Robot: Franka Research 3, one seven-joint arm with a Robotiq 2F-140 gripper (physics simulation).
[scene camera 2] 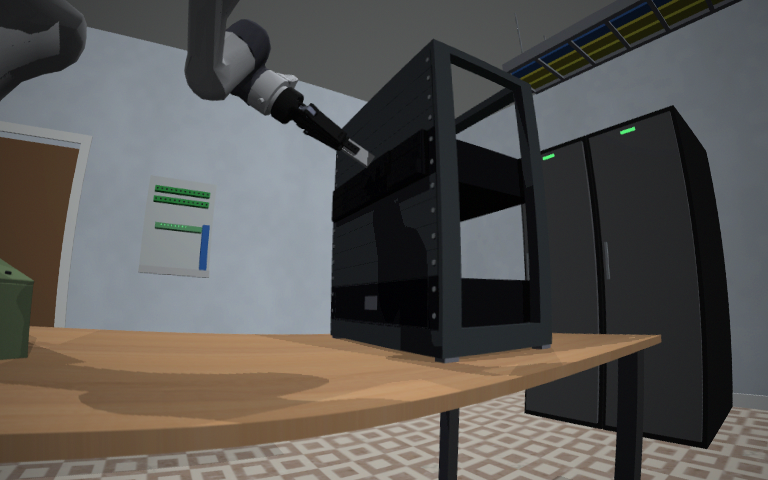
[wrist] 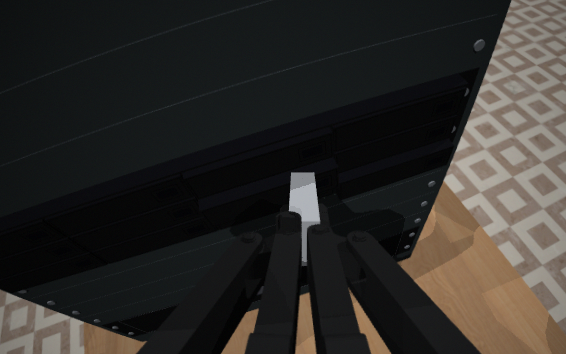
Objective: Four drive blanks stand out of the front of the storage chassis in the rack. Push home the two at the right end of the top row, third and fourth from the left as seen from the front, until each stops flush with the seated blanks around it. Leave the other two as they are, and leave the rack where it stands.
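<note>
The rack (scene camera 2: pixel 446 237) (wrist: pixel 240 107) stands upright on the table. Its dark storage chassis (scene camera 2: pixel 408 161) shows rows of drive blanks in the wrist view. The third top-row blank (wrist: pixel 240 167) and fourth top-row blank (wrist: pixel 395 120) are very dark, and how far either stands out is hard to tell. Below them, a third-column middle-row blank (wrist: pixel 240 196) and a fourth-column bottom-row blank (wrist: pixel 390 175) show ledges standing out. My gripper (scene camera 2: pixel 361 152) (wrist: pixel 302 190) is shut and empty. Its pale tip is at the chassis front, overlapping the third column's right end; contact is unclear.
The wooden table (scene camera 2: pixel 226 390) (wrist: pixel 450 270) carries the rack. A green box (scene camera 2: pixel 14 311) is at the left edge. A black cabinet (scene camera 2: pixel 651 254) stands behind the rack, and a cable tray (scene camera 2: pixel 608 36) hangs above. A wall panel (scene camera 2: pixel 169 249) is behind the table.
</note>
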